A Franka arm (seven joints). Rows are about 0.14 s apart.
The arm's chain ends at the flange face. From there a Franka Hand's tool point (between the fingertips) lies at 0.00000 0.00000 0.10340 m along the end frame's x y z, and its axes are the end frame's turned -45 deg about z.
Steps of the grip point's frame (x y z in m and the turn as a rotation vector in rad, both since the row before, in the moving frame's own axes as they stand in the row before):
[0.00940 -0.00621 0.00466 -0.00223 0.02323 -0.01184]
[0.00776 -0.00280 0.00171 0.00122 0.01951 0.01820]
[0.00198 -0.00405 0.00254 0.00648 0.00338 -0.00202]
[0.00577 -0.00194 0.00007 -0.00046 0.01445 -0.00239]
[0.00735 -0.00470 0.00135 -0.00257 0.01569 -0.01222]
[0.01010 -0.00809 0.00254 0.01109 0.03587 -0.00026]
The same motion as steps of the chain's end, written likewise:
[0.00040 -0.00949 0.00469 0.01485 0.01800 -0.01184]
[0.00216 -0.00596 0.00173 0.01466 0.01293 0.01820]
[-0.00124 -0.00354 0.00254 0.00697 -0.00219 -0.00202]
[0.00162 -0.00443 0.00008 0.00989 0.01054 -0.00239]
[0.00054 -0.00755 0.00136 0.00928 0.01291 -0.01222]
[-0.00039 -0.00943 0.00261 0.03321 0.01752 -0.00026]

